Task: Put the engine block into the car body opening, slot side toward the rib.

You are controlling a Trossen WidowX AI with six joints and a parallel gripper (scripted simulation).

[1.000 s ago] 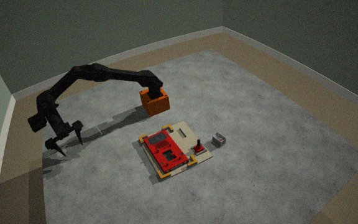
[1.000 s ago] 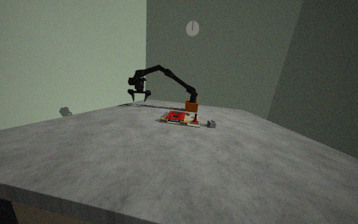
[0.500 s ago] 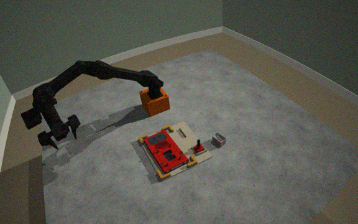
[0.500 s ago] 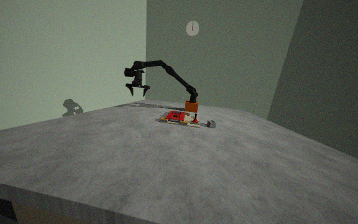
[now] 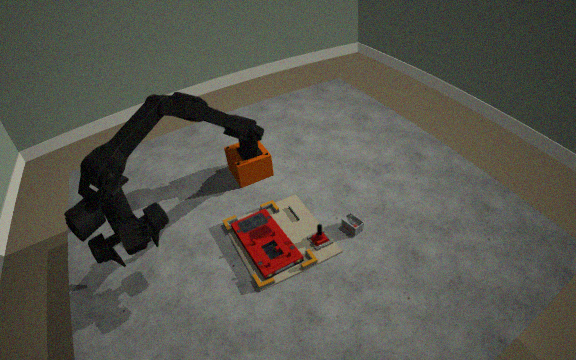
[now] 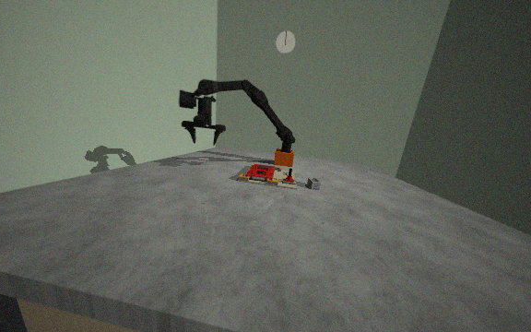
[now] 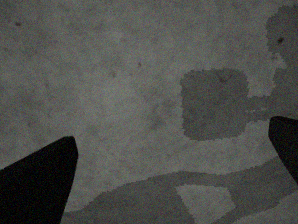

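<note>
My gripper tip is now 9 cm short of the engine block, 53 cm to the right of it and 9 cm above it.
</note>
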